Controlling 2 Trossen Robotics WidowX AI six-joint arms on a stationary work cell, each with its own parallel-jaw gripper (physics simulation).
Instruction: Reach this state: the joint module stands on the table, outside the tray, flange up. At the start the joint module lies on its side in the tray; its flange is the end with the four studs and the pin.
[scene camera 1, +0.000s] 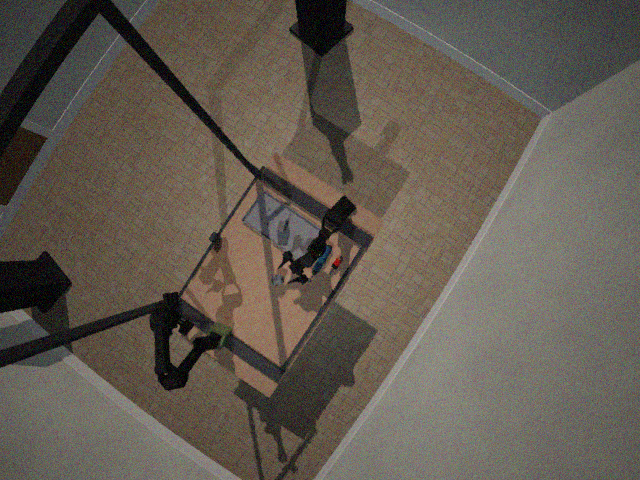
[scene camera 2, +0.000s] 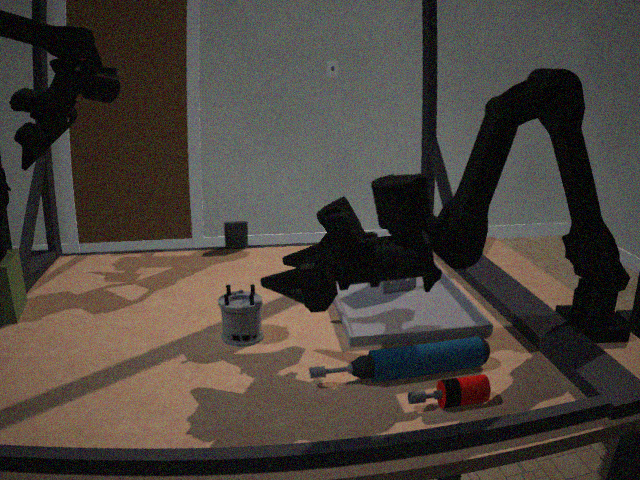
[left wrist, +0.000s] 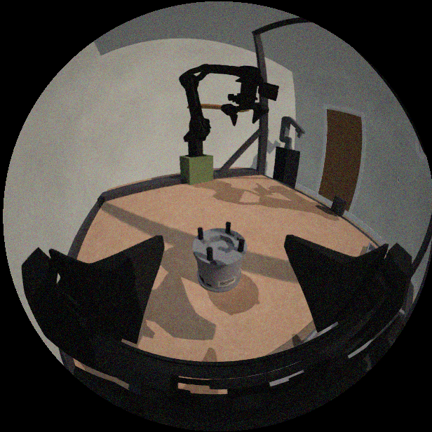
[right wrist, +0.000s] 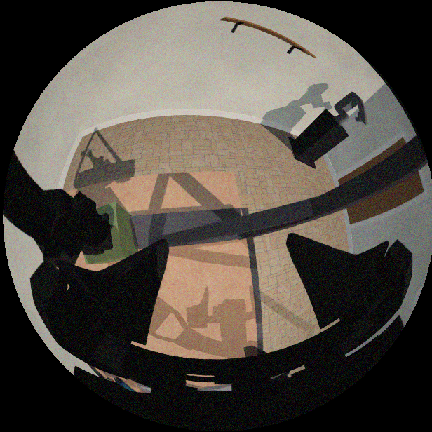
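Where they show: left gripper, between the fingertips: (scene camera 1: 282, 275) (scene camera 2: 272, 271); right gripper, between the fingertips: (scene camera 2: 33, 159); left arm's base, origin of its link: (scene camera 1: 344, 207) (scene camera 2: 592, 317); right arm's base, origin of its link: (scene camera 1: 214, 339).
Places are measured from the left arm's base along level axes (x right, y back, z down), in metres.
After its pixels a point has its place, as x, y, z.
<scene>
The grey joint module (scene camera 1: 278, 280) {-0.040, -0.543, -0.033} (scene camera 2: 241, 320) {-0.061, -0.542, -0.018} (left wrist: 220, 265) stands upright on the table (scene camera 2: 103, 428) {-0.294, -0.662, 0.022}, its flange with dark studs facing up. It is outside the light grey tray (scene camera 2: 418, 334) {-0.032, -0.293, 0.010}, to its left in scene camera 2. My left gripper (scene camera 1: 284, 274) {-0.040, -0.498, -0.085} (scene camera 2: 273, 271) {-0.040, -0.498, -0.085} (left wrist: 226, 242) is open and empty. It is back from and above the module in scene camera 2, and the module shows beyond and between its fingertips in the left wrist view. My right gripper (scene camera 2: 19, 134) (left wrist: 243, 123) (right wrist: 229, 243) is open and empty, high up and far from the module. The flange's pin cannot be made out clearly.
A blue tool (scene camera 1: 321, 259) {-0.121, -0.294, -0.018} (scene camera 2: 429, 359) {-0.141, -0.290, -0.009} and a short red tool (scene camera 1: 337, 262) {-0.194, -0.242, -0.012} (scene camera 2: 465, 391) {-0.212, -0.253, -0.005} lie in front of the tray. A green block (scene camera 2: 11, 286) {-0.049, -0.945, -0.042} (left wrist: 196, 169) is under the right arm. A dark cylinder (scene camera 2: 236, 234) {0.381, -0.646, -0.011} (left wrist: 338, 206) stands at the far edge.
</scene>
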